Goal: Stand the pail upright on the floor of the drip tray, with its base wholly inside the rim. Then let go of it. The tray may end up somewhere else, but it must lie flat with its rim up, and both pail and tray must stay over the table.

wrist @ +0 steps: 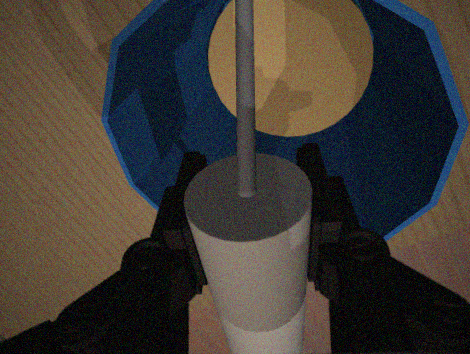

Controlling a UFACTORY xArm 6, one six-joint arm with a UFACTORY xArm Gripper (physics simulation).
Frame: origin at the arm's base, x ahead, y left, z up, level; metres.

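Seen in the pictures: gripper, between the fingertips: (253, 177).
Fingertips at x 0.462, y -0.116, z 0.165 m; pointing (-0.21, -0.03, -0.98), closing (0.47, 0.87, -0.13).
Offsets run from my fingertips to a thing's top centre. "*": to the spot under its first point. Level surfaces: height alone.
The blue pail @[* 0.057 m ahead, 0.067 m left, 0.100 m down] (407, 125) opens toward the camera below my gripper (253, 177), its many-sided rim cut off at the top of the wrist view. A tan round surface @[* 0.010 m ahead, 0.034 m left, 0.185 m down] (320, 65) shows inside it, partly shadowed. My gripper is shut on the pale cylindrical grip @[* 0.003 m ahead, 0.007 m left, 0.051 m up] (255, 275) of the handle. A thin grey bar @[* 0.036 m back, 0.025 m left, 0.023 m up] (245, 75) runs from the grip's end across the pail and out of view. The handle's joints with the pail and the pail's base are hidden. I cannot clearly make out the drip tray.
Wood-grained table top @[0.233 m down] (55, 150) shows left of the pail. A pinkish surface (440, 260) shows at the lower right and between the fingers at the bottom; I cannot tell whether it is the tray or part of the table.
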